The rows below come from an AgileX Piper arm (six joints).
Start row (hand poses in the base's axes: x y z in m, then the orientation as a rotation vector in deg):
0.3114 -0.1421 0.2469 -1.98 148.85 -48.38
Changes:
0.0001 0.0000 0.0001 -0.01 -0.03 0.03
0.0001 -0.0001 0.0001 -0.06 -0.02 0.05
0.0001 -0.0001 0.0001 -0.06 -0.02 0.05
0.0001 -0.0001 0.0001 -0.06 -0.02 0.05
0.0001 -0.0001 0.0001 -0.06 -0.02 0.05
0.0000 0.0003 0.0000 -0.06 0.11 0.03
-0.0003 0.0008 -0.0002 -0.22 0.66 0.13
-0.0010 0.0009 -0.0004 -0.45 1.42 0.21
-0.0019 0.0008 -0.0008 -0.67 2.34 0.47
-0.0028 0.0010 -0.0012 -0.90 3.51 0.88
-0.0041 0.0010 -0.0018 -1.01 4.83 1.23
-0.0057 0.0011 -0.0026 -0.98 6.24 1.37
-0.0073 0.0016 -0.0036 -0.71 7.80 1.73
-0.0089 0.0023 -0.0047 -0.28 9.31 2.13
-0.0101 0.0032 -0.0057 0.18 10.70 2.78
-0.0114 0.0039 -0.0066 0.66 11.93 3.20
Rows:
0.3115 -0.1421 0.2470 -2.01 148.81 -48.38
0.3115 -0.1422 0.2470 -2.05 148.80 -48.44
0.3115 -0.1422 0.2470 -2.05 148.80 -48.44
0.3115 -0.1422 0.2470 -2.05 148.80 -48.44
0.3115 -0.1422 0.2470 -2.05 148.80 -48.44
0.3114 -0.1418 0.2469 -2.08 148.92 -48.47
0.3111 -0.1413 0.2467 -2.50 149.34 -48.75
0.3104 -0.1412 0.2465 -3.00 149.93 -49.17
0.3095 -0.1413 0.2461 -3.80 150.63 -49.54
0.3086 -0.1411 0.2457 -4.93 151.52 -49.92
0.3073 -0.1411 0.2451 -6.02 152.61 -50.19
0.3057 -0.1410 0.2443 -6.84 153.88 -50.37
0.3041 -0.1405 0.2433 -7.97 155.34 -50.16
0.3025 -0.1398 0.2422 -9.09 156.80 -49.71
0.3013 -0.1389 0.2412 -10.49 158.09 -49.08
0.3000 -0.1382 0.2403 -11.51 159.30 -48.48

